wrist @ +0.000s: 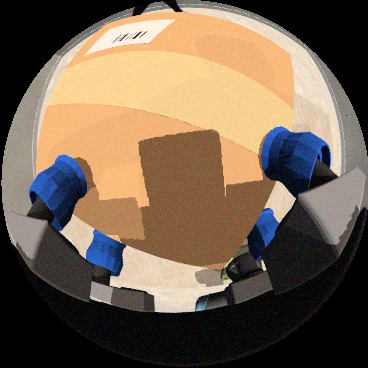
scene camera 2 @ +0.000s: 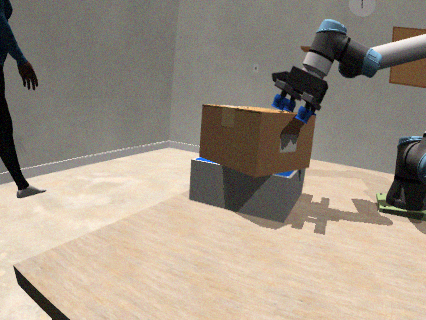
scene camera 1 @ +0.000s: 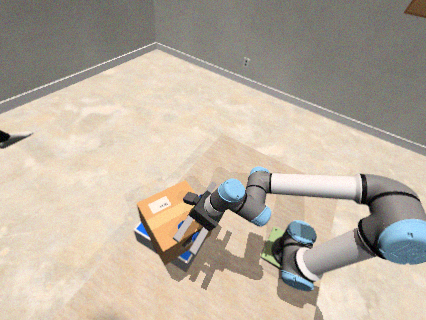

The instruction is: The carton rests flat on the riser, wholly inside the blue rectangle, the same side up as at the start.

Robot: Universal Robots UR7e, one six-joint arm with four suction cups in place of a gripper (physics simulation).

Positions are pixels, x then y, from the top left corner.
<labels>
my suction head: grips a brown carton (scene camera 2: 258,142)
</labels>
